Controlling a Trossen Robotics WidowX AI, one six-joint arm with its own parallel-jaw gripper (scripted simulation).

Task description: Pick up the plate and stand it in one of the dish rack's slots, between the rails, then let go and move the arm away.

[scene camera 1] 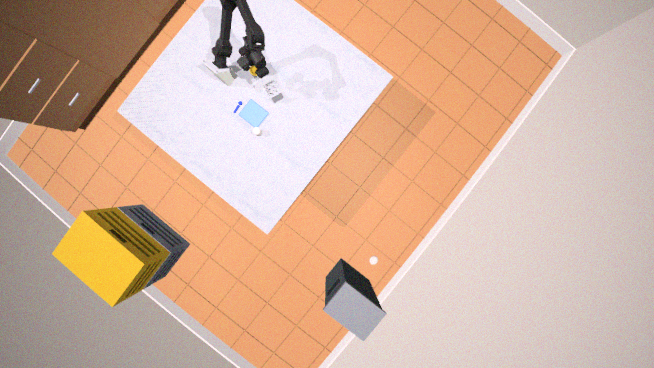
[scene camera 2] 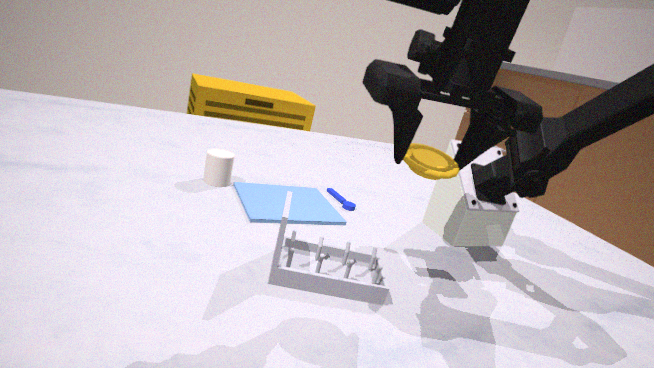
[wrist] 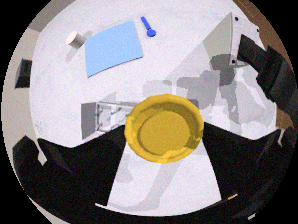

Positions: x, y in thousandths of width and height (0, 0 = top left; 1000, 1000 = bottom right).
Labels:
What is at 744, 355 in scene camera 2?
The gripper.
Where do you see a grey dish rack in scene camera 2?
456, 719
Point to a yellow plate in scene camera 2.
652, 439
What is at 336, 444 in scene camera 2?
A white cup.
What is the gripper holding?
A yellow plate.

